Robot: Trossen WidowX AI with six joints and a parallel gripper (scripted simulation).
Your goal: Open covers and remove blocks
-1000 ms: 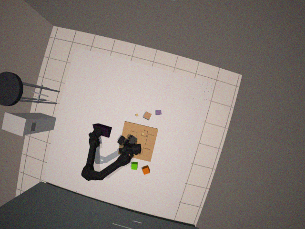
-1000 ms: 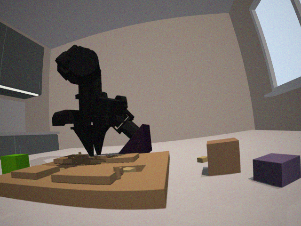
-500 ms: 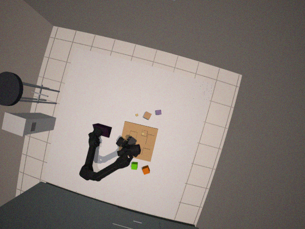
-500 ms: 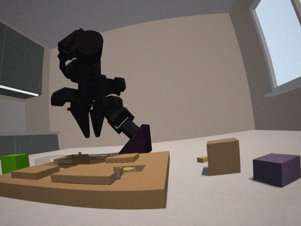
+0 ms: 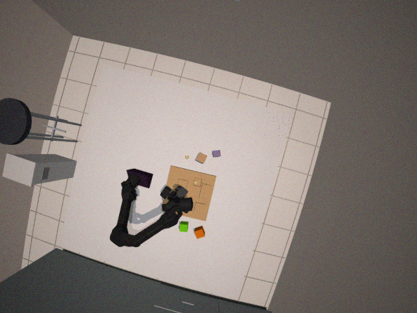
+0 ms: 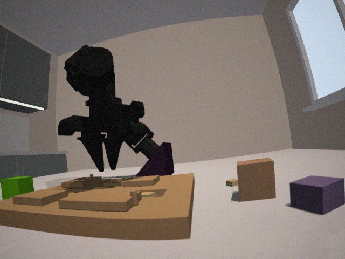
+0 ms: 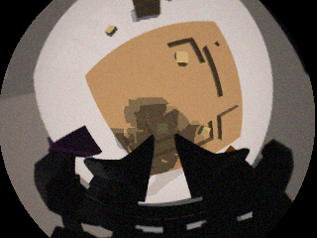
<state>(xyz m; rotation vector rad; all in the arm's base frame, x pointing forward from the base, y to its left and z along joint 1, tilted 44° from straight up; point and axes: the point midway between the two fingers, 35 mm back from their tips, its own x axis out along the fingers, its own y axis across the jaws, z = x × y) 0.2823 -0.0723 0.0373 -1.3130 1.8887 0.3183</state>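
Now: gripper tip 60 mm short of the tan puzzle board and 30 mm above it. From my gripper tip the other things lie so: orange block 220 mm to the right, 150 mm ahead, 30 mm below; then brown block 250 mm to the left, 110 mm ahead, 30 mm below; then green block 200 mm to the right, 50 mm ahead, 30 mm below.
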